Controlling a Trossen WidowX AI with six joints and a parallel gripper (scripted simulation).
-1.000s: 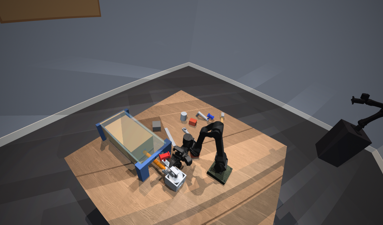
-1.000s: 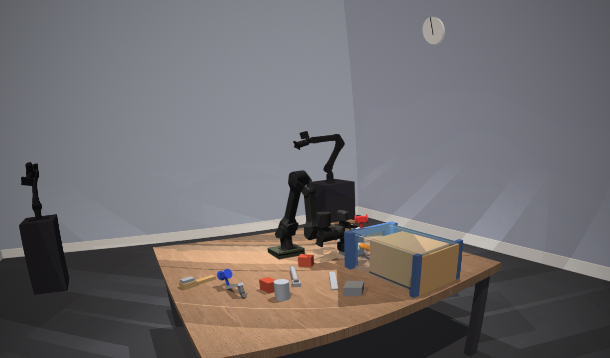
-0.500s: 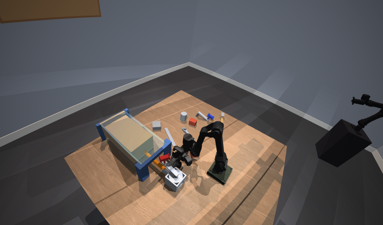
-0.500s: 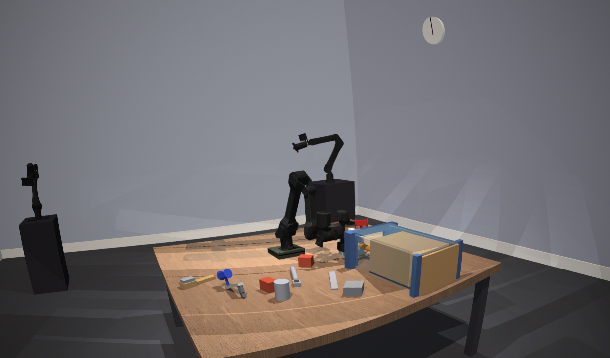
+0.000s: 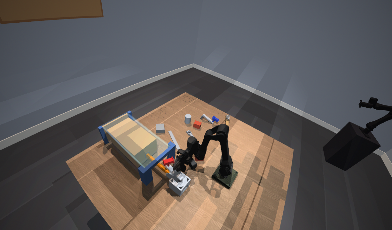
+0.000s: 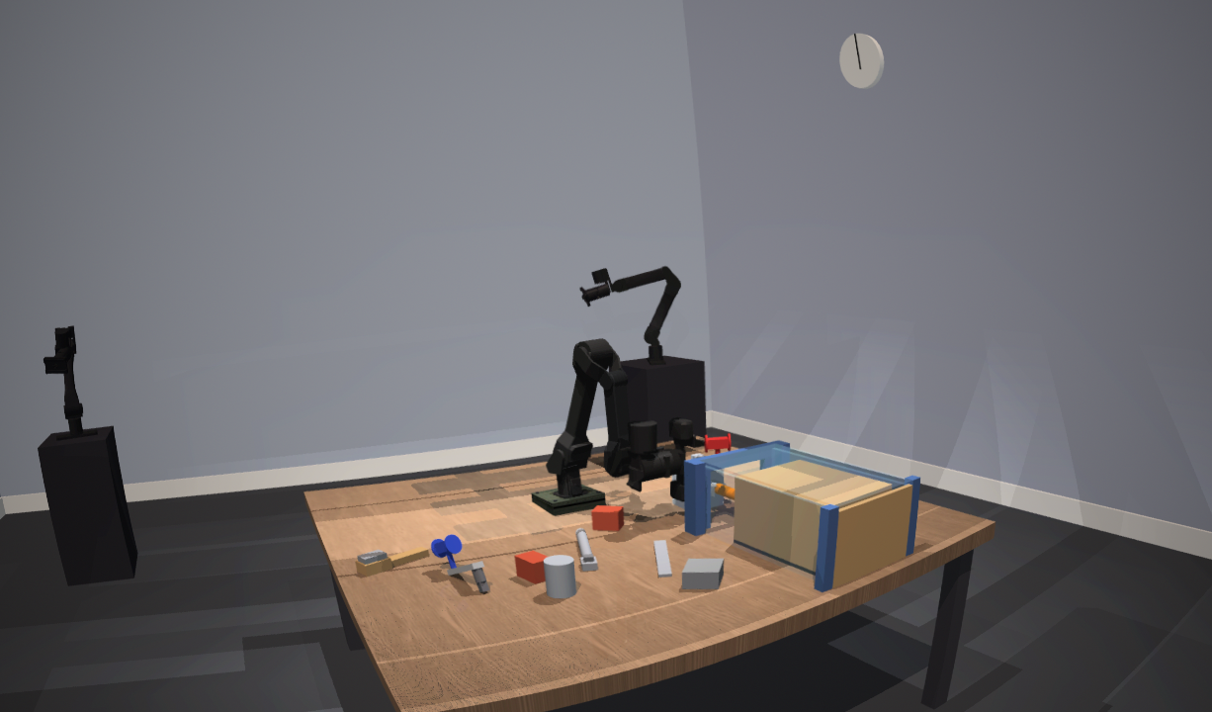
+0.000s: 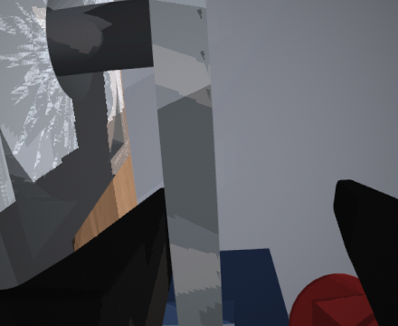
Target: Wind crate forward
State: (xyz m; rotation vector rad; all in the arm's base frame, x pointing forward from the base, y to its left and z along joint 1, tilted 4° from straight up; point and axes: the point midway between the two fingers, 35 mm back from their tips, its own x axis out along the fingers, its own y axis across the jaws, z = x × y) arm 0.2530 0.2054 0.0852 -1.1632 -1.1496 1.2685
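My gripper tip is now 1 cm short of the winch handle, 1 cm to the left of it and 1 cm above it. Also, from my gripper tip: red knob (5 cm ahead, 2 cm to the right, 2 cm above); then grey winch (6 cm behind, 1 cm to the right, 10 cm below); then blue frame (11 cm ahead, 1 cm to the right, 3 cm below).
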